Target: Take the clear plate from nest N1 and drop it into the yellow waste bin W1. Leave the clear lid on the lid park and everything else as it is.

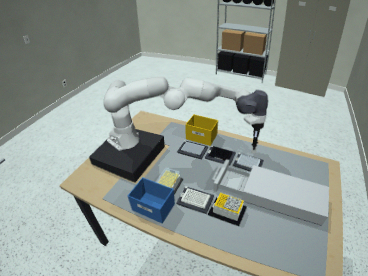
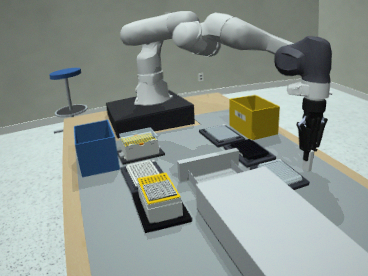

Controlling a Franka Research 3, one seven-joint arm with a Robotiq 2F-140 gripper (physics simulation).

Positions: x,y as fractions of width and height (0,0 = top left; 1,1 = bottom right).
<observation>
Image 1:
long grey device: 0.78,0.71
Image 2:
gripper: 0.83,0.61
long grey device: 0.69,0.78
blue bin: 0.26,0.57
</observation>
